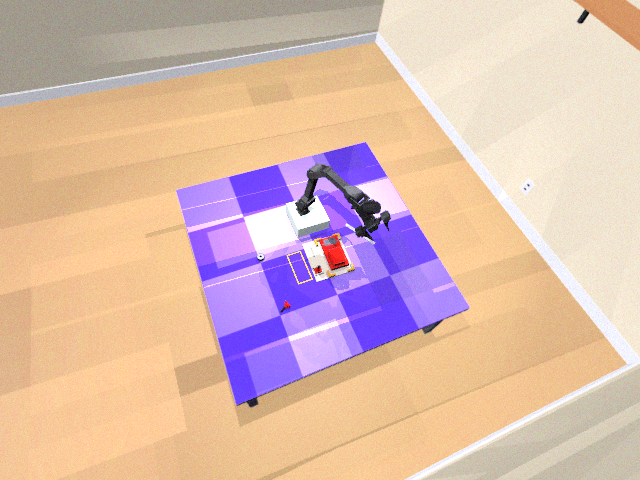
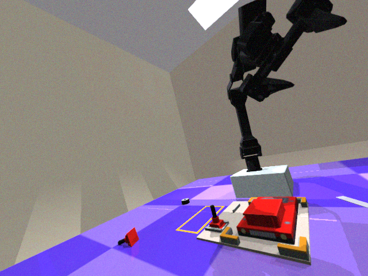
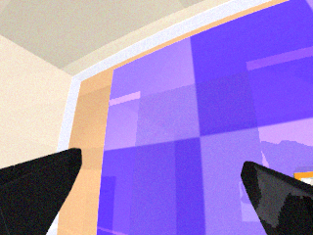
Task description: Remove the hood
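The red hood is 270 mm below my gripper tip, 150 mm to the right of it and 120 mm behind it. Also, from my gripper tip: strip (310 mm below, 190 mm behind, 70 mm to the left).
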